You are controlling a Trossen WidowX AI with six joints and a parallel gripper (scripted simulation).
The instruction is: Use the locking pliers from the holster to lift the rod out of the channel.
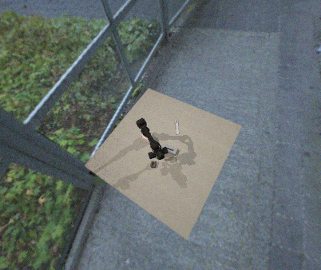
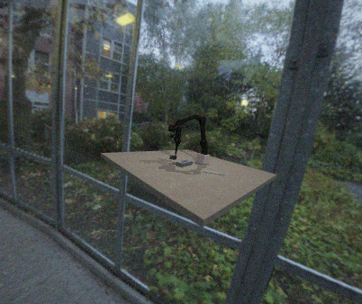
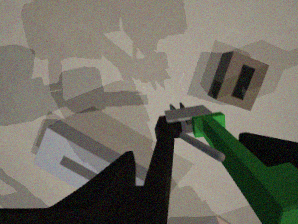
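Now: the grey block 10 mm ahead of my gripper tip, 150 mm to the left of it and 120 mm below it. The rest, counted from my gripper tip: white bar (60 mm behind, 470 mm to the left, 140 mm below); dark holster (50 mm behind, 80 mm to the right, 130 mm below); dark rod (20 mm ahead, 150 mm to the left, 130 mm below).
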